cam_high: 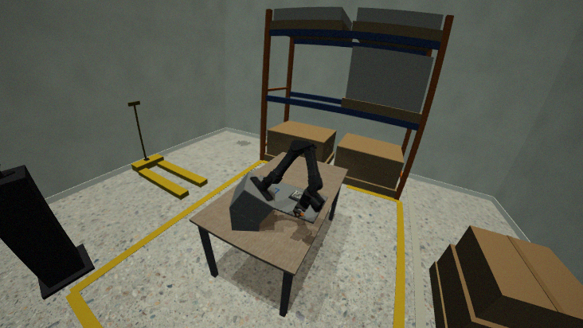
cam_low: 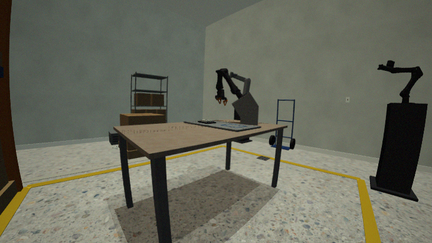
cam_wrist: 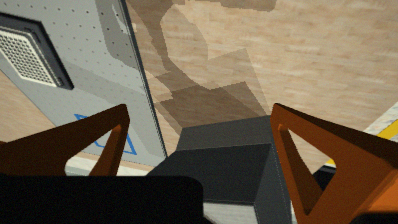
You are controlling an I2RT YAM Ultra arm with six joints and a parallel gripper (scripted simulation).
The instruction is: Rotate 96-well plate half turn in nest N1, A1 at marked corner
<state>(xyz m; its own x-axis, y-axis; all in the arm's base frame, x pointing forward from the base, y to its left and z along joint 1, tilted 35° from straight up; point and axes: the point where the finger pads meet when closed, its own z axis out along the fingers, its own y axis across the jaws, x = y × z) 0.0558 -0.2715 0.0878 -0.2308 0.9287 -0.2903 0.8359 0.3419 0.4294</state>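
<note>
Now: the cream 96-well plate 370 mm ahead of my hand, 180 mm to the left of it and 180 mm below it. From my hand the other things lie so: dark plate nest N1: 370 mm ahead, 190 mm below, 180 mm to the left; A1 label: 430 mm ahead, 250 mm to the left, 190 mm below.
</note>
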